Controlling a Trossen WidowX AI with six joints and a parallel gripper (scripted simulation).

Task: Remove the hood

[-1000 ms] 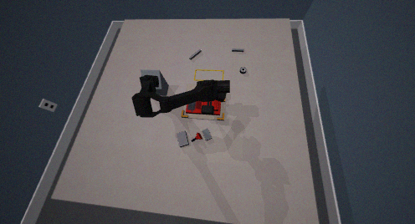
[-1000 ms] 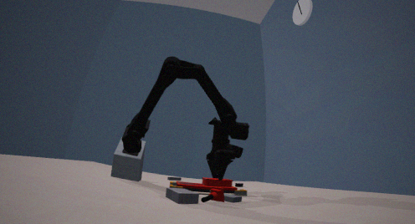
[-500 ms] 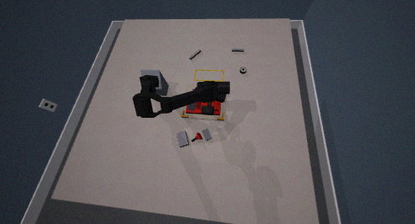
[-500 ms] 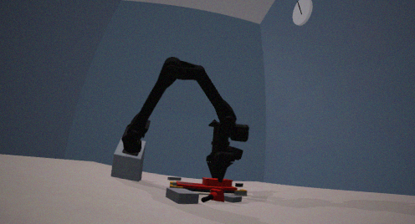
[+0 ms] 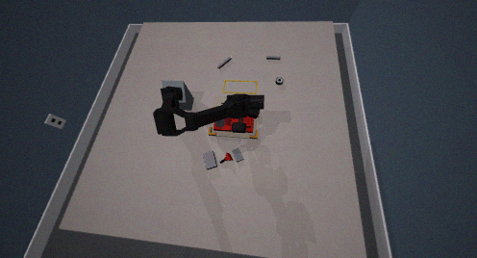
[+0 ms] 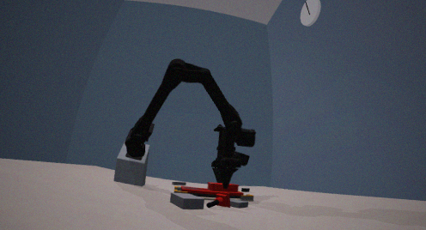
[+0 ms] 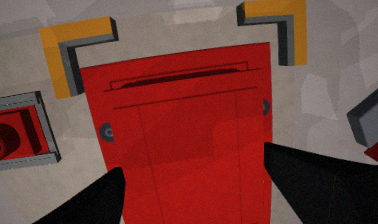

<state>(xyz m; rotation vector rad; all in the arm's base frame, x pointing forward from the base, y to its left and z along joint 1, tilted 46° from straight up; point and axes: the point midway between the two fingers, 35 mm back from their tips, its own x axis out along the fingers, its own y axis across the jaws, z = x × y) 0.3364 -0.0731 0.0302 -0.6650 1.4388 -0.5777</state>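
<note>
Now: gripper tip right at the red hood. Also, from my gripper tip: black wheel (270 mm to the left, 180 mm ahead, 30 mm below).
</note>
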